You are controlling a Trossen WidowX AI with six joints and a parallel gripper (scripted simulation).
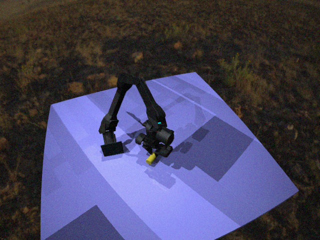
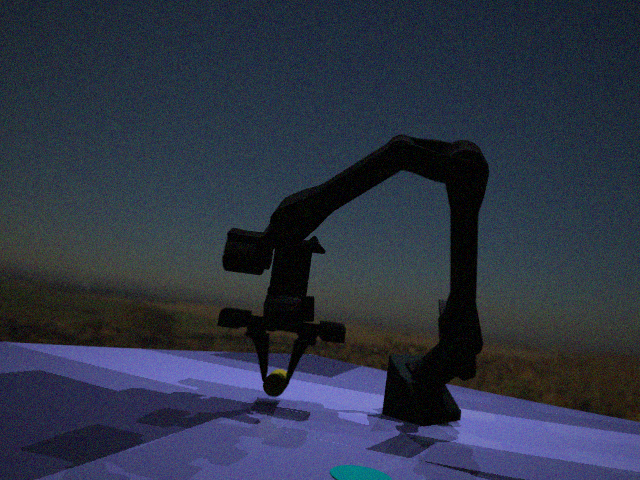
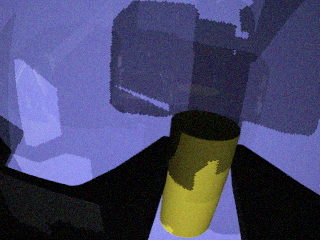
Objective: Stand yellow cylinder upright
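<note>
Now: the cyan circle 14 cm ahead of my gripper tip, 25 cm to the left of it and 3 cm below it. From my gripper tip the other things lie so: yellow cylinder 2 cm behind, 1 cm to the right.
</note>
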